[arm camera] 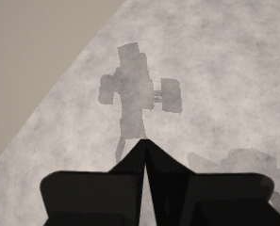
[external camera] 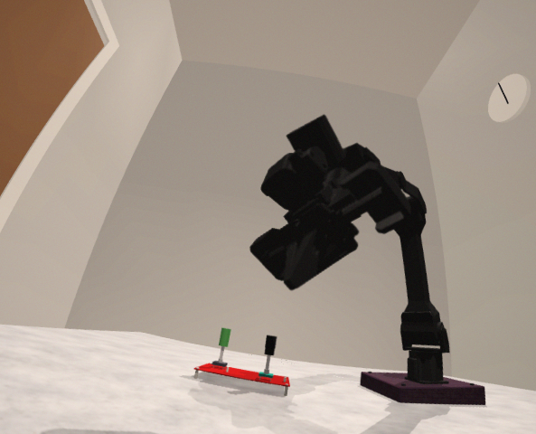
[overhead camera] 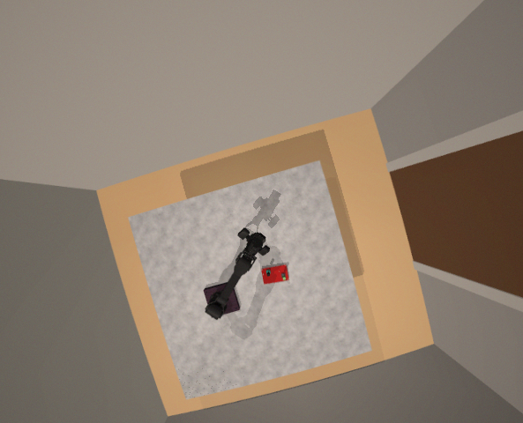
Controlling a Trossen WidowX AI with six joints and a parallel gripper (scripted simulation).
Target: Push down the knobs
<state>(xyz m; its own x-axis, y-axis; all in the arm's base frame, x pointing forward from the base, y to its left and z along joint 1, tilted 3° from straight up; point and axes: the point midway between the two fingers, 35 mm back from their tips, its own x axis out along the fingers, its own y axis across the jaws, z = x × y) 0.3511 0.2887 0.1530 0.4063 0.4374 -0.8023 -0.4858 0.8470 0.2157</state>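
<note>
Right now the black knob is 3 cm behind my gripper tip, 26 cm to the right of it and 6 cm below it. Also, from my gripper tip: green knob: 5 cm ahead, 32 cm to the right, 6 cm below.
</note>
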